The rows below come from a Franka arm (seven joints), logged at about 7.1 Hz.
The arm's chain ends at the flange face. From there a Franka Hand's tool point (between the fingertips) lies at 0.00 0.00 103.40 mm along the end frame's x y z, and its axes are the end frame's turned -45 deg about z.
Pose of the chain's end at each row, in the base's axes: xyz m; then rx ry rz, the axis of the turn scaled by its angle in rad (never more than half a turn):
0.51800, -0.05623, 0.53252, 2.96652, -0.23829, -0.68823
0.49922, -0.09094, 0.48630, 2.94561, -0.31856, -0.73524
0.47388, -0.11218, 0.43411, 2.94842, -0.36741, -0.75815
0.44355, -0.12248, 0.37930, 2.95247, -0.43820, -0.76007
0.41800, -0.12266, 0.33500, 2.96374, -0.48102, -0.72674
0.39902, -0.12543, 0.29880, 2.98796, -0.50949, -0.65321
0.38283, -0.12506, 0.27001, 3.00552, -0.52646, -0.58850
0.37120, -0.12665, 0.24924, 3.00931, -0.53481, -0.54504
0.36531, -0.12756, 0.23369, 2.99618, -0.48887, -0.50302
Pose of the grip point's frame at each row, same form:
0.47213, -0.06133, 0.43999, -2.82757, -0.91369, 0.68566
0.45029, -0.09461, 0.39528, -2.83197, -0.82961, 0.72834
0.42386, -0.11353, 0.34363, -2.82602, -0.77825, 0.73454
0.39377, -0.12132, 0.28868, -2.83397, -0.70963, 0.72281
0.37052, -0.12028, 0.24318, -2.85238, -0.67328, 0.68560
0.35636, -0.12235, 0.20466, -2.88168, -0.65594, 0.61209
0.34437, -0.12183, 0.17408, -2.90635, -0.64776, 0.55036
0.33537, -0.12410, 0.15228, -2.92716, -0.64479, 0.51532
0.33137, -0.12867, 0.13602, -2.95412, -0.69468, 0.50248

